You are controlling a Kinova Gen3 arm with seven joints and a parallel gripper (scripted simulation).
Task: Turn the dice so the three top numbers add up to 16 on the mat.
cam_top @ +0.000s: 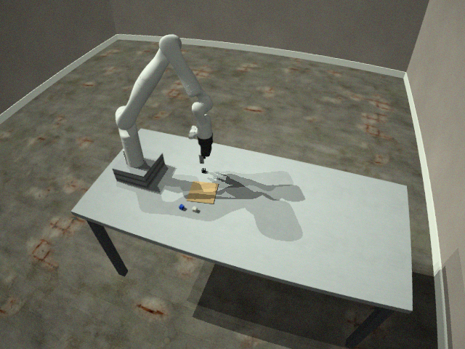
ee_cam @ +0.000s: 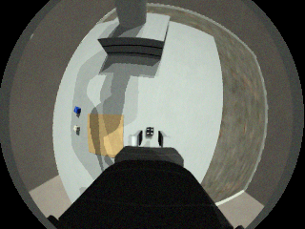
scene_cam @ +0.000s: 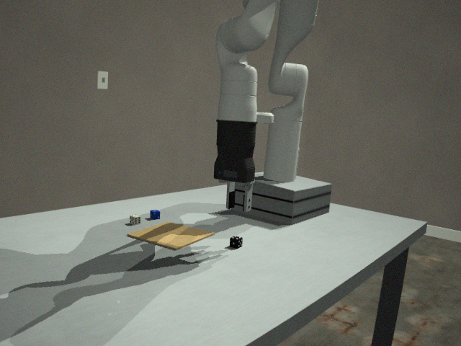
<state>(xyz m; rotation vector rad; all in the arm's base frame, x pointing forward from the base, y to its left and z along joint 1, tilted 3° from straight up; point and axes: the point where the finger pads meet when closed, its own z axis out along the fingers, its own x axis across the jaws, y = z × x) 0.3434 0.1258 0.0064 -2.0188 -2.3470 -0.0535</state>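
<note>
Now: the black die 9 cm below my hand. Also, from my hand: tan mat (15 cm to the right, 10 cm below, 5 cm ahead); white die (27 cm to the right, 9 cm below, 6 cm ahead); blue die (28 cm to the right, 9 cm below, 1 cm behind).
</note>
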